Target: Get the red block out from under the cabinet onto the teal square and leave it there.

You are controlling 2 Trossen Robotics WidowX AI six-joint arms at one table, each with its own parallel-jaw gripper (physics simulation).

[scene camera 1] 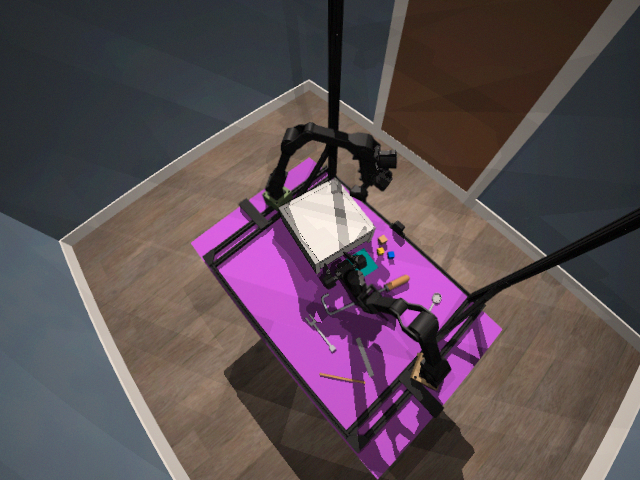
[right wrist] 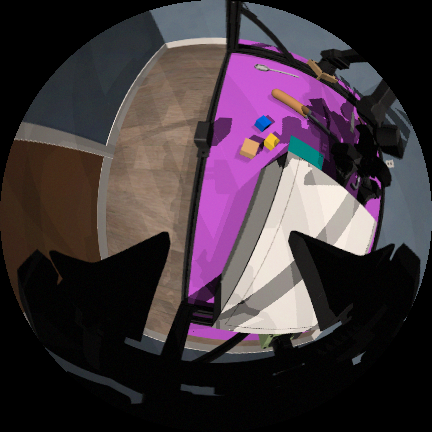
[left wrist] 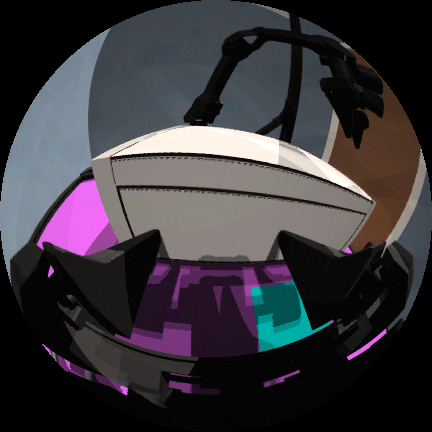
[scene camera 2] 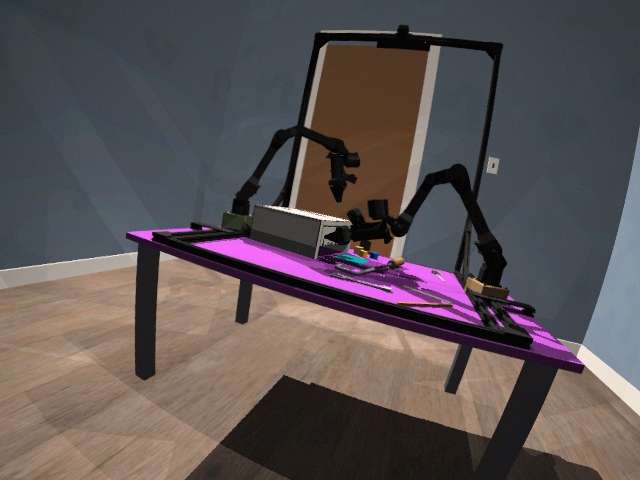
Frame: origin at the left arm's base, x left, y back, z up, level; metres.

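Seen in the pictures: left gripper, fingertip midpoint: (scene camera 1: 334, 257) (left wrist: 220, 236) (scene camera 2: 331, 235); right gripper, fingertip midpoint: (scene camera 1: 370, 194) (right wrist: 231, 237) (left wrist: 353, 143) (scene camera 2: 339, 202); left arm's base, link origin: (scene camera 1: 429, 371) (right wrist: 323, 68) (scene camera 2: 488, 283); right arm's base, link origin: (scene camera 1: 276, 192) (right wrist: 279, 339) (scene camera 2: 239, 213).
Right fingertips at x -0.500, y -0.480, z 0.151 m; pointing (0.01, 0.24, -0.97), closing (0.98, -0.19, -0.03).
Observation:
Pixels of each thing's top centre, then the offset from my right fingertips to it. "*": a spot on its surface instead.
- white cabinet, top centre: (left wrist: 254, 136) (right wrist: 321, 278) (scene camera 2: 306, 213) (scene camera 1: 326, 217) dz -0.067, dx +0.143, dy -0.131 m
- teal square, surface spot: (left wrist: 270, 336) * dz -0.202, dx +0.255, dy +0.067 m
- hooked tool with an orange handle, surface spot: (scene camera 1: 398, 282) * dz -0.168, dx +0.230, dy +0.251 m
- spoon, top centre: (right wrist: 278, 69) (scene camera 1: 430, 309) dz -0.194, dx +0.266, dy +0.417 m
- wrench, top centre: (scene camera 2: 361, 280) (scene camera 1: 320, 332) dz -0.194, dx +0.553, dy +0.054 m
- grey bar, top centre: (scene camera 2: 426, 293) (scene camera 1: 364, 356) dz -0.201, dx +0.556, dy +0.249 m
- stick, top centre: (scene camera 2: 426, 303) (scene camera 1: 342, 378) dz -0.195, dx +0.665, dy +0.206 m
The white cabinet (scene camera 1: 330, 219) (scene camera 2: 286, 227) (left wrist: 240, 220) (right wrist: 295, 215) stands on the table; its panelled face is toward my left gripper. The teal square (scene camera 1: 369, 264) (scene camera 2: 357, 260) (left wrist: 270, 336) (right wrist: 305, 149) lies flat beside that face, partly covered by the left gripper in scene camera 1. The red block does not show in any view. My left gripper (scene camera 1: 337, 267) (scene camera 2: 338, 235) (left wrist: 220, 236) is open and empty, low before the cabinet's face, beside the teal square. My right gripper (scene camera 2: 337, 197) (left wrist: 353, 143) (right wrist: 231, 237) is open and empty, high above the cabinet's far side.
Tan (scene camera 1: 382, 239) (right wrist: 249, 148), yellow (scene camera 1: 381, 251) (right wrist: 271, 142) and blue (scene camera 1: 390, 254) (right wrist: 263, 123) blocks lie beyond the teal square. A hooked tool with an orange handle (scene camera 1: 398, 282), a spoon (scene camera 1: 436, 298), a wrench (scene camera 1: 323, 335), a grey bar (scene camera 1: 364, 356) and a stick (scene camera 1: 341, 378) lie around.

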